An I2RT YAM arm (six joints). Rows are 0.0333 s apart.
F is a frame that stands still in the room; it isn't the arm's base.
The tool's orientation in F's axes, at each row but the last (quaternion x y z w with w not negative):
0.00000, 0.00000, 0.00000, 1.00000
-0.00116, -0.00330, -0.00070, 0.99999
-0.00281, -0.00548, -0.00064, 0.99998
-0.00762, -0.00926, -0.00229, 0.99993
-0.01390, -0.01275, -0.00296, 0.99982
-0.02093, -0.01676, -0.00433, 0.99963
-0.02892, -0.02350, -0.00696, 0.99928
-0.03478, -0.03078, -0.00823, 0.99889
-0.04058, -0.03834, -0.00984, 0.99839
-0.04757, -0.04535, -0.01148, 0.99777
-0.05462, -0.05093, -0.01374, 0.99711
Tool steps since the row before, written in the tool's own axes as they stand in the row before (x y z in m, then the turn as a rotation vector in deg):
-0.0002, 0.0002, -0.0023, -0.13, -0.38, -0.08
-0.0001, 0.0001, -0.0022, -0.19, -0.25, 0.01
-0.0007, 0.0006, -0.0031, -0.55, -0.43, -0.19
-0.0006, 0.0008, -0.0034, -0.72, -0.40, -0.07
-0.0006, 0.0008, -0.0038, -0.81, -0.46, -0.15
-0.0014, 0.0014, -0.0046, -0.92, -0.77, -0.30
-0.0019, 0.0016, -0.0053, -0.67, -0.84, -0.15
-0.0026, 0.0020, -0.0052, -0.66, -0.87, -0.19
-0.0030, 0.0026, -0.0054, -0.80, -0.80, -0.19
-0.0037, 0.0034, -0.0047, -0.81, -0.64, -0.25
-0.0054, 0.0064, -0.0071, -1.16, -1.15, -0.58
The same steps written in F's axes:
-0.0002, 0.0002, -0.0023, -0.13, -0.38, -0.08
-0.0001, 0.0001, -0.0022, -0.19, -0.25, 0.01
-0.0007, 0.0006, -0.0031, -0.55, -0.43, -0.19
-0.0005, 0.0008, -0.0034, -0.72, -0.40, -0.08
-0.0005, 0.0007, -0.0038, -0.81, -0.46, -0.16
-0.0012, 0.0012, -0.0047, -0.92, -0.77, -0.30
-0.0016, 0.0013, -0.0055, -0.68, -0.84, -0.13
-0.0022, 0.0017, -0.0055, -0.66, -0.87, -0.17
-0.0025, 0.0022, -0.0058, -0.80, -0.80, -0.19
-0.0032, 0.0030, -0.0053, -0.80, -0.65, -0.26
-0.0044, 0.0057, -0.0083, -1.13, -1.18, -0.57

